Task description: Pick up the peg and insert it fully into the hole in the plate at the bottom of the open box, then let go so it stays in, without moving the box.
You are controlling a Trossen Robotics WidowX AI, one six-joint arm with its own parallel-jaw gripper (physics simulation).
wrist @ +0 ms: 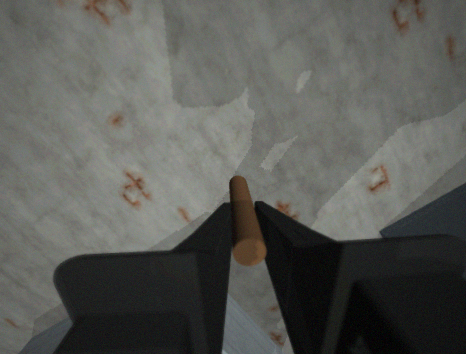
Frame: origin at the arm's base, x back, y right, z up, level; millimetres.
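Where they show: gripper, fingertip midpoint: (242, 209).
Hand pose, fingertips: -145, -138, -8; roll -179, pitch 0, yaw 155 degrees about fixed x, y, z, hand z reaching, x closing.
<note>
Each offset is from my fingertips to the centre of the thing, as dx, dy, dz. "spot": to the spot under its first point. Level surfaces: height alone.
The orange-brown round peg @[+1, +2, -6] (246, 227) is in the lower middle of the wrist view. Its flat near end faces the camera and its narrower far end points up the view, toward the marbled surface. My gripper (242, 209) is shut on the peg, with one black finger against each side. Whether the peg's far end touches the surface cannot be told. The plate's hole does not show. Blue-grey flat-sided pieces, possibly parts of the open box, show between the fingers (245, 327), at the lower left edge (45, 337) and at the right edge @[spot: -138, +99, -35] (435, 212), partly hidden by the fingers.
A grey marbled surface @[dz -46] (90, 150) with rust-coloured marks lies beyond the peg. Darker shadow patches with angular edges cross it at the upper middle and right. The dark blue-grey piece at the right edge lies beyond the right finger.
</note>
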